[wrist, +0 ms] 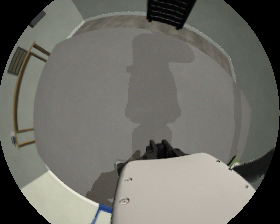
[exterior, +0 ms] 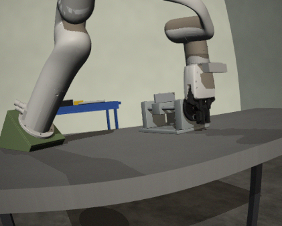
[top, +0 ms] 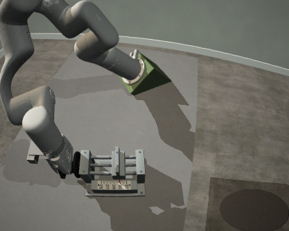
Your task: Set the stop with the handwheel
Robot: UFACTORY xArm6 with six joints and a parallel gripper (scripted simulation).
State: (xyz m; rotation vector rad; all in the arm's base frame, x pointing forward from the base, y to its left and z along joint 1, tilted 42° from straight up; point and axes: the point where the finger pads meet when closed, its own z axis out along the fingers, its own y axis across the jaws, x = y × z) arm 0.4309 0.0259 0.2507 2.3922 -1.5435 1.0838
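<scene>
The black handwheel is 10 mm behind my hand, 20 mm to the left of it and 10 mm above it. Round my hand: movable stop (30 mm behind, 170 mm to the left, 40 mm above).
</scene>
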